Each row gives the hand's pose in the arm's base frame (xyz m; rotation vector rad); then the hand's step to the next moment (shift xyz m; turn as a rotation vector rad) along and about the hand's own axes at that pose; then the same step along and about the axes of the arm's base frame.
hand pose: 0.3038 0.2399 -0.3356 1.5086 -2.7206 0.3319
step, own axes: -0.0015 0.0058 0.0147 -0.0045 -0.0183 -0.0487
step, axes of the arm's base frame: -0.0027 0.0014 -0.0156 0.0134 0.0037 0.0503
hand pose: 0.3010 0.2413 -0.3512 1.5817 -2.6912 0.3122
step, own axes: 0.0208 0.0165 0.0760 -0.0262 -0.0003 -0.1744
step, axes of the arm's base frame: -0.0172 -0.0233 -0.0751 -0.0037 0.0527 0.1683
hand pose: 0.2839 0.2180 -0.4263 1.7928 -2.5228 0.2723
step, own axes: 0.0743 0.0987 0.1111 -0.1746 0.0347 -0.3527
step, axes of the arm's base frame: -0.1095 -0.0559 -0.1118 -0.0001 0.2314 0.3203
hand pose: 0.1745 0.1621 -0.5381 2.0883 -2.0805 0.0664
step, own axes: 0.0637 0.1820 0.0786 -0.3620 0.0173 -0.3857
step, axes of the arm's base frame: -0.1884 -0.0750 -0.0474 0.0183 0.4215 0.3195
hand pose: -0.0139 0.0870 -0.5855 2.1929 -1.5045 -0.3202
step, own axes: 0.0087 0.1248 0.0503 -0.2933 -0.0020 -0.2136
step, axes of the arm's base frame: -0.1207 -0.0571 0.0184 -0.0152 0.3227 0.1651
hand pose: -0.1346 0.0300 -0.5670 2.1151 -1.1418 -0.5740
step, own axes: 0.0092 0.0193 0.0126 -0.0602 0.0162 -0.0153
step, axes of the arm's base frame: -0.0141 -0.0199 0.0047 -0.0308 0.0498 0.0263
